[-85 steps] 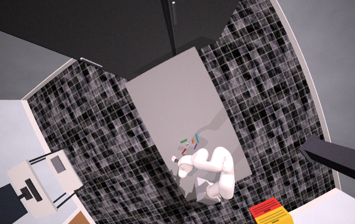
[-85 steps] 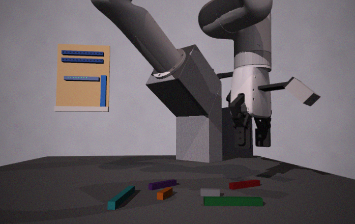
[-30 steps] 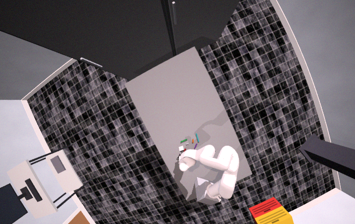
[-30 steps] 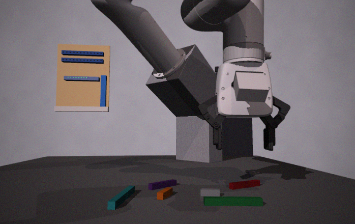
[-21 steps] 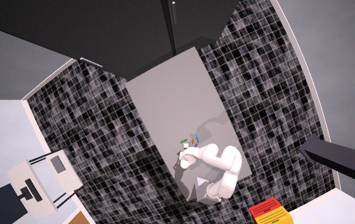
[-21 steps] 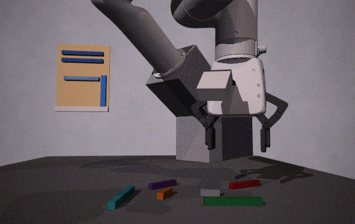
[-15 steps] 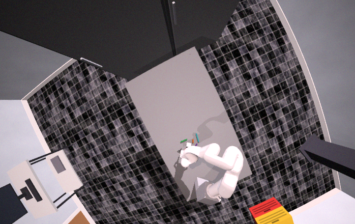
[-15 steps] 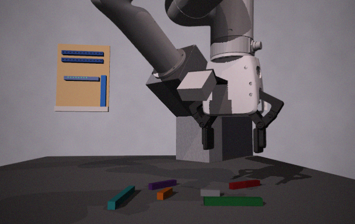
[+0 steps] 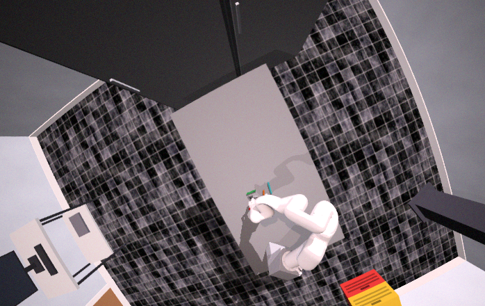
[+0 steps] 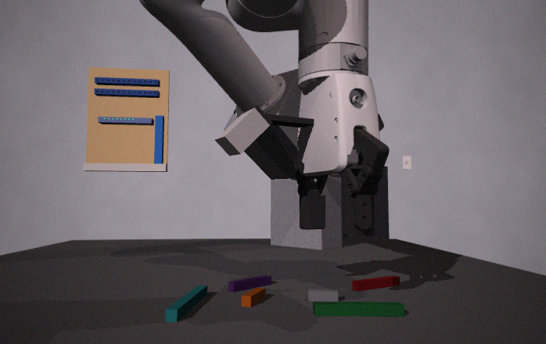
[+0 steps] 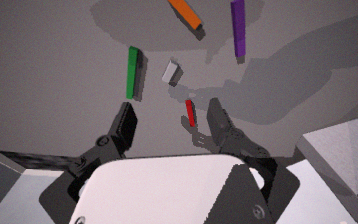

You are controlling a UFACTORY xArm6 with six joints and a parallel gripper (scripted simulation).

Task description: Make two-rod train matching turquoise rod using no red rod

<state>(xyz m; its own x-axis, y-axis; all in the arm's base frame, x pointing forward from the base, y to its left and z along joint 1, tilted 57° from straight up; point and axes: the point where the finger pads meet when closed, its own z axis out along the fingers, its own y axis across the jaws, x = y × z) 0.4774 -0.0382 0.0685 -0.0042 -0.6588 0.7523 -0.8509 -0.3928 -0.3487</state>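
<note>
The orange rod lies 80 mm to the right of my hand, 70 mm below it and 20 mm behind it. The rest, counted from my hand: green rod (70 mm below, 60 mm ahead, 10 mm to the right); then grey rod (70 mm below, 10 mm to the right); then red rod (80 mm to the left, 70 mm below, 30 mm behind).
</note>
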